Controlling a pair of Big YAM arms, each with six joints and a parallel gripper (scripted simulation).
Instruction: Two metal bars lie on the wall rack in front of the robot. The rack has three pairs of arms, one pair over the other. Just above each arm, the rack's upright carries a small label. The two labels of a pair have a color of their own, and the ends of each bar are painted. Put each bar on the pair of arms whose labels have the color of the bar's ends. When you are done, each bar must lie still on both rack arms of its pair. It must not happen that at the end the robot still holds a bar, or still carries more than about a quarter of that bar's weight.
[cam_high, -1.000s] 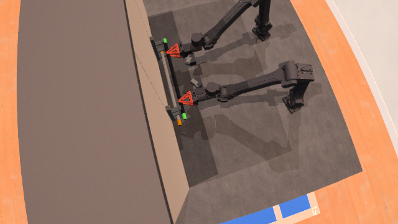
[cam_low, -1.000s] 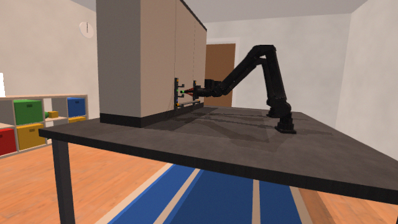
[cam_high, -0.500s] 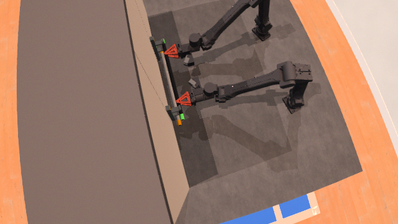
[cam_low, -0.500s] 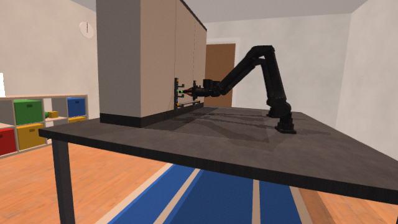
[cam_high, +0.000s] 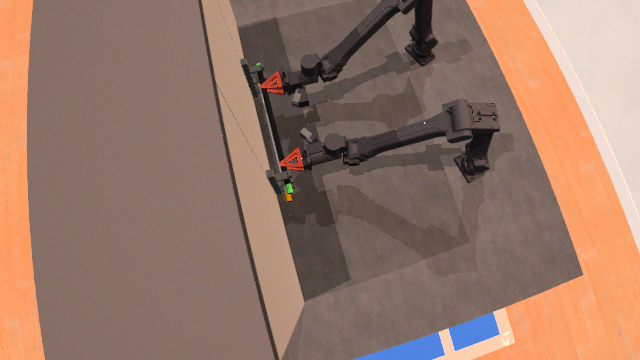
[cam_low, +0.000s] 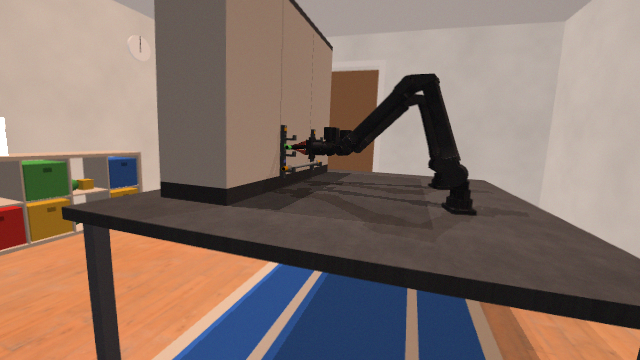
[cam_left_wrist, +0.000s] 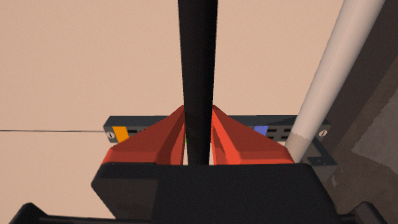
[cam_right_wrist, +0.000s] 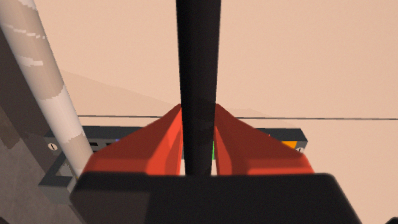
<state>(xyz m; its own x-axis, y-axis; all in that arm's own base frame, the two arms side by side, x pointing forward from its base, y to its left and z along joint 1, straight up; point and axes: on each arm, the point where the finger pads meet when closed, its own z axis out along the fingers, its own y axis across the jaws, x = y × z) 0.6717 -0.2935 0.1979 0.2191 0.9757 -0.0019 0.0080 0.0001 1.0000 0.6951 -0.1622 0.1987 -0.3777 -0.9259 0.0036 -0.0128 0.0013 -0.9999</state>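
My left hand is 15 cm to the left of the black bar. Round my left hand: beige wall unit (20 cm ahead, 14 cm to the right, 25 cm above); then silver bar (1 cm ahead, 15 cm to the right, 10 cm below).
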